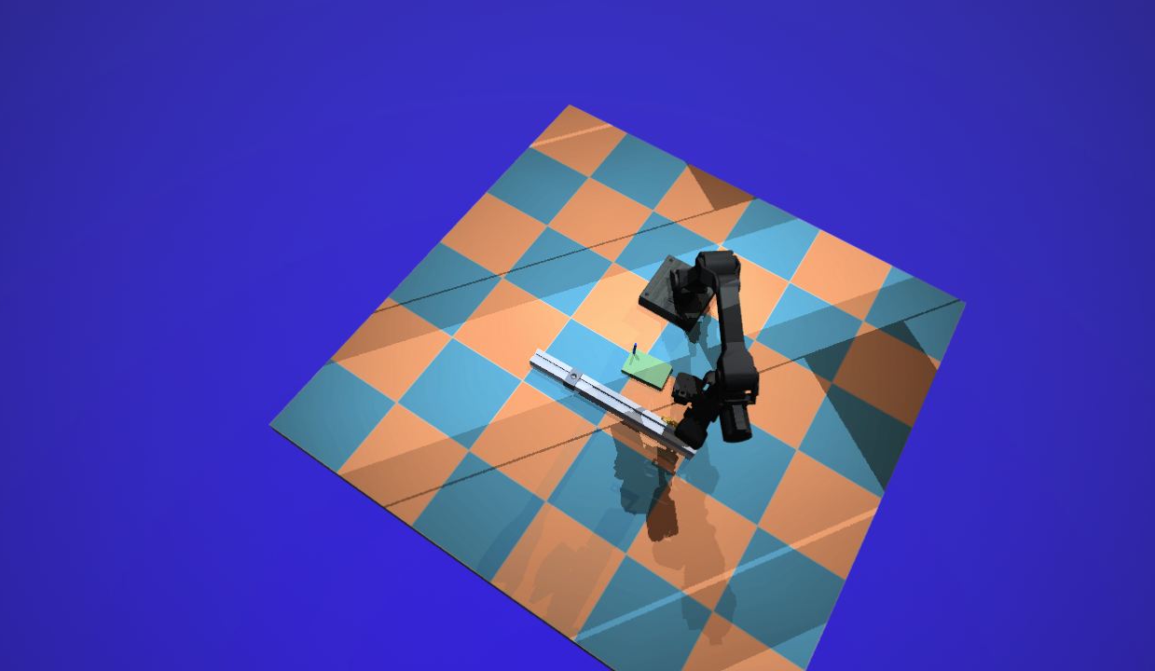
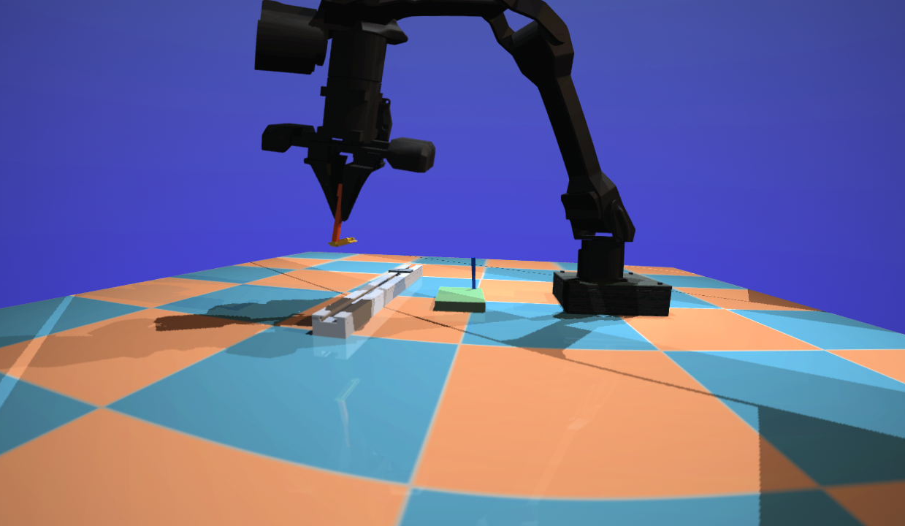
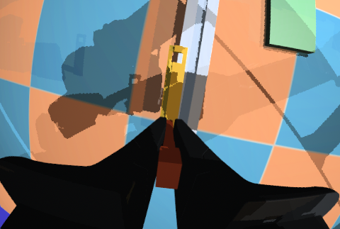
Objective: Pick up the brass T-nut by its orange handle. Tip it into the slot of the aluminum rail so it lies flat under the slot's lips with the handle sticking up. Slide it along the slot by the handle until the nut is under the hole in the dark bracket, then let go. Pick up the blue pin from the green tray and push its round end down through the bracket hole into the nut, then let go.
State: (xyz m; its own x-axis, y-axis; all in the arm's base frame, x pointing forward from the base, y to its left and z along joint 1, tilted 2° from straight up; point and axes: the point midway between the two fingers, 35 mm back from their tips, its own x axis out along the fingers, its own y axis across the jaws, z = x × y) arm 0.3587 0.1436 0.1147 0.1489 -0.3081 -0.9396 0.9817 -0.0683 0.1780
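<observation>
Right now my gripper tip is 20 mm to the left of the brass T-nut. The rest, counted from my gripper tip: green tray: 160 mm behind, 160 mm to the right, 120 mm below; then blue pin: 170 mm behind, 180 mm to the right, 100 mm below.
</observation>
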